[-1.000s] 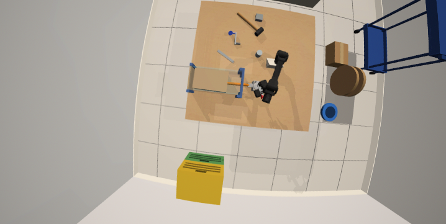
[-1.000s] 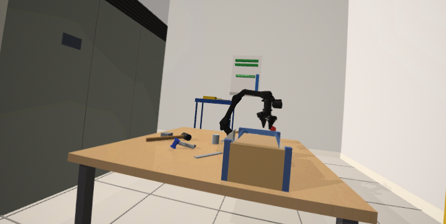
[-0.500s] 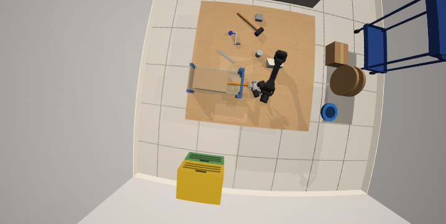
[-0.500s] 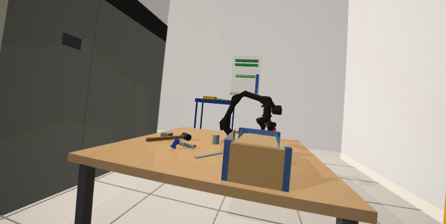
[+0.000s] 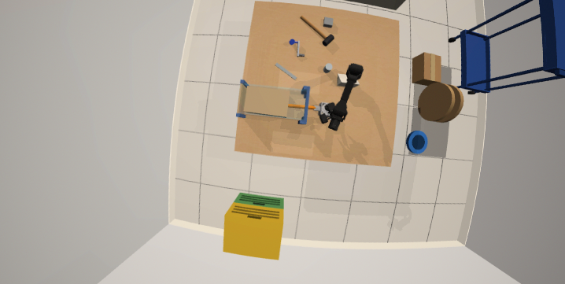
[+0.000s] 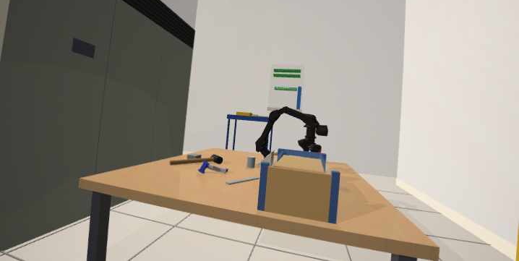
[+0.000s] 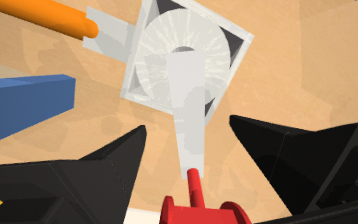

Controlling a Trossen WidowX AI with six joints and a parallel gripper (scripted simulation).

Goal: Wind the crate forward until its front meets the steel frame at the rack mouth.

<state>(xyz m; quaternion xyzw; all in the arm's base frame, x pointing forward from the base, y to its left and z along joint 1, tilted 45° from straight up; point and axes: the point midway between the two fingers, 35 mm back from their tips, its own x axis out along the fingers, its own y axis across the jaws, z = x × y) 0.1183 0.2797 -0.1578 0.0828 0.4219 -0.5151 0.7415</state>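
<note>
Right now my gripper tip is 10 mm past the red-knobbed crank handle, 10 mm to the right of it and 20 mm below it. Also, from my gripper tip: blue steel frame: 190 mm ahead, 30 mm to the right, 10 mm above; then red grip: 30 mm behind, 50 mm to the left, 40 mm above; then hand winch: 10 mm ahead, 50 mm to the right, 60 mm below.
</note>
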